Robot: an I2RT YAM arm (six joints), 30 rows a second.
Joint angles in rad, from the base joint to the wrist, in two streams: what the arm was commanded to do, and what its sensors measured. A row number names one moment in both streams.
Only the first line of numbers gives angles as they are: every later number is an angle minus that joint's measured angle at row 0.
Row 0, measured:
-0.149, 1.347, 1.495, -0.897, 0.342, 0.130
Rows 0 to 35, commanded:
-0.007, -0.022, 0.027, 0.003, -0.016, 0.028
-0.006, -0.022, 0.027, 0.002, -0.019, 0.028
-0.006, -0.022, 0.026, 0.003, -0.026, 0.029
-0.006, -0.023, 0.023, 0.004, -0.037, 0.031
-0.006, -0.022, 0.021, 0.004, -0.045, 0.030
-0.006, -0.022, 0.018, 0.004, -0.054, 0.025
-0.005, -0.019, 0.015, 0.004, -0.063, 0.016
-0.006, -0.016, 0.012, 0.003, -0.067, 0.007
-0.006, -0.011, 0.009, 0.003, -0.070, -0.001
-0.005, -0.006, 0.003, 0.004, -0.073, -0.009
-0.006, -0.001, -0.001, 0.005, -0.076, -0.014
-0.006, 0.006, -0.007, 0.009, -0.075, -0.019
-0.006, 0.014, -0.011, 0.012, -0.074, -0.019
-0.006, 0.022, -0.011, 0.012, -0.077, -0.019
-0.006, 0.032, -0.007, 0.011, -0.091, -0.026
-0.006, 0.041, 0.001, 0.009, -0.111, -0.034
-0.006, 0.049, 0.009, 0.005, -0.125, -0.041
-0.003, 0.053, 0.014, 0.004, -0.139, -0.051
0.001, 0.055, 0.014, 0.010, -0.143, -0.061
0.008, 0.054, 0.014, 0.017, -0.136, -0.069
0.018, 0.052, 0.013, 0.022, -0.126, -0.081
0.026, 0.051, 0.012, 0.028, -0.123, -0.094
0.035, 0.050, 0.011, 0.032, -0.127, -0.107
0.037, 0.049, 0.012, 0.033, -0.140, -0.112
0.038, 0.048, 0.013, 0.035, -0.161, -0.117
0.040, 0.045, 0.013, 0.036, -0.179, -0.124
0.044, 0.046, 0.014, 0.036, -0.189, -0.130
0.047, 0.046, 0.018, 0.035, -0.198, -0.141
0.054, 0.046, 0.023, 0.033, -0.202, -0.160
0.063, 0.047, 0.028, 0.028, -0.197, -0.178
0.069, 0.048, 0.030, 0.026, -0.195, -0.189
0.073, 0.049, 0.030, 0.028, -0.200, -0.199
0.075, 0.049, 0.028, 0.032, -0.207, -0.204
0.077, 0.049, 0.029, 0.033, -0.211, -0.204
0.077, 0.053, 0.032, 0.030, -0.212, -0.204
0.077, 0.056, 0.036, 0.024, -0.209, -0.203
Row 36, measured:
0.070, 0.059, -0.006, 0.029, -0.191, -0.169
